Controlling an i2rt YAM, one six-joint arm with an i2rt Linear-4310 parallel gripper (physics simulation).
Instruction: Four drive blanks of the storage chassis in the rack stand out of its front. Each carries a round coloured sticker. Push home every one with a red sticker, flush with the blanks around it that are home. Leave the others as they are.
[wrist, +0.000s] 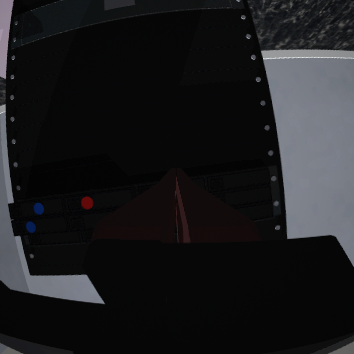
Labels:
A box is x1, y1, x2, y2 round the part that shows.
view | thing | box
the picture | my gripper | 0, 167, 353, 353
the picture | dark rack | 5, 0, 286, 274

